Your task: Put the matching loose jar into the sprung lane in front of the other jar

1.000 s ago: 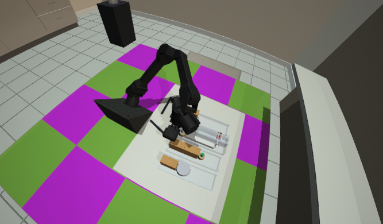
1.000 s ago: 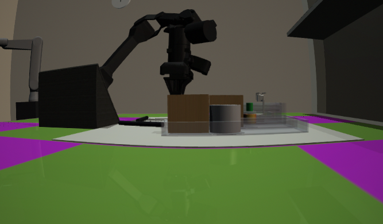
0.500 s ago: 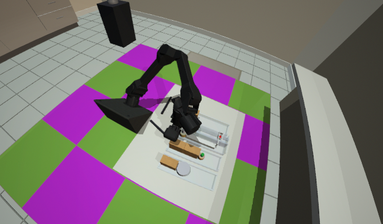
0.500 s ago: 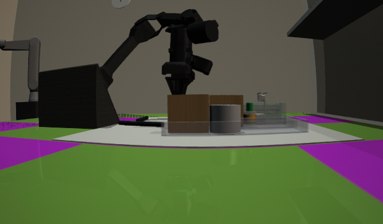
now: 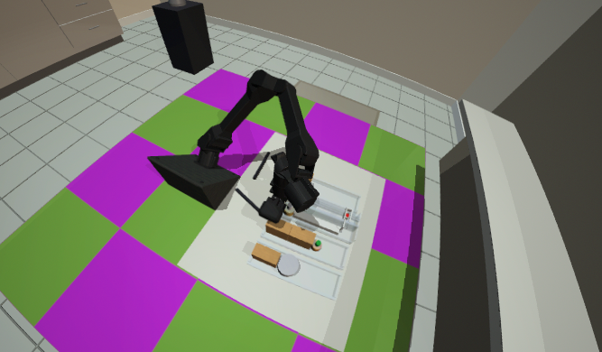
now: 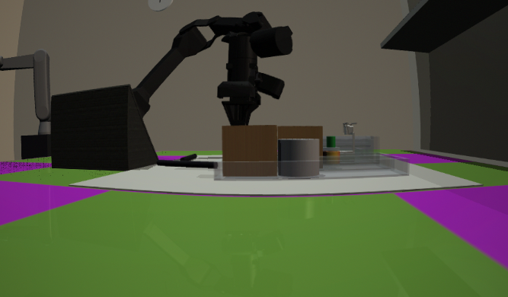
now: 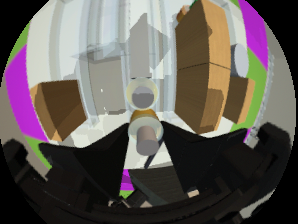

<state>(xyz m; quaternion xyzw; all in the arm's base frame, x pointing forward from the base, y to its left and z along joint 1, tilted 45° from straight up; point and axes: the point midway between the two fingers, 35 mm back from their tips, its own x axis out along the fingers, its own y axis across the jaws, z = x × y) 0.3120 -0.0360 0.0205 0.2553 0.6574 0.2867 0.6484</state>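
My gripper tip is now 15 cm short of the sprung lane, 3 cm to the right of it and 3 cm above it. Also, from my gripper tip: red mark (22 cm ahead, 5 cm to the left, 2 cm above); then grey cylinder (11 cm ahead, 16 cm to the right, 2 cm below).
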